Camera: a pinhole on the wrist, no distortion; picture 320 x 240 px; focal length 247.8 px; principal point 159.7 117.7 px. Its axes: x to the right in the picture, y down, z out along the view. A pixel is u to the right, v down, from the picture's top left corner.
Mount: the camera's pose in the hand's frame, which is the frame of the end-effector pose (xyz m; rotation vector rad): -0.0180 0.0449 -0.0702 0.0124 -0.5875 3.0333
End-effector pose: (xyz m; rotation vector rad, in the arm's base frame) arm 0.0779 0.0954 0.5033 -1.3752 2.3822 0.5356
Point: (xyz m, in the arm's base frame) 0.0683 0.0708 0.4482
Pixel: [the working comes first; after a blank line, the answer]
In the camera's frame: -0.0674 0.0093 0.1187

19.1 137.1
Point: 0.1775 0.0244 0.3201
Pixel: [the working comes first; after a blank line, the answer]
In the camera's frame: -0.1146 0.0959 0.2628

51.6 208.2
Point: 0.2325 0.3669 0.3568
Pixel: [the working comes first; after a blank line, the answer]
In the camera's frame: 0.1921 -0.0466 0.3479

296.5 84.5
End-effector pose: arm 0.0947 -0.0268 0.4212 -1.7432 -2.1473 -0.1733
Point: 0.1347 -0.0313 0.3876
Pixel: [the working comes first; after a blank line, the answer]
In the camera's frame: 0.0063 -0.0313 0.0861

177.8 27.6
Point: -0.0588 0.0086 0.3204
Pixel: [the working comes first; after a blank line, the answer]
In the camera's frame: -0.0451 0.0797 0.2551

115.9 195.2
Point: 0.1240 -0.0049 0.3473
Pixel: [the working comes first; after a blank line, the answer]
In the camera's frame: -0.0045 -0.0508 0.1301

151.2 21.0
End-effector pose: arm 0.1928 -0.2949 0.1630 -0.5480 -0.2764 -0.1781
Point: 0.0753 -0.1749 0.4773
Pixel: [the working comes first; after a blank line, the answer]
In the camera's frame: 0.0098 -0.0385 0.4331

165.3 95.7
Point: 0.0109 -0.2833 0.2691
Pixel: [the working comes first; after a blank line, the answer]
In the camera's frame: 0.1201 0.0522 0.2359

285.8 172.5
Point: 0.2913 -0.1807 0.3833
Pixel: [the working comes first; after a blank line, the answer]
In the camera's frame: -0.1642 -0.0868 0.2817

15.3 41.4
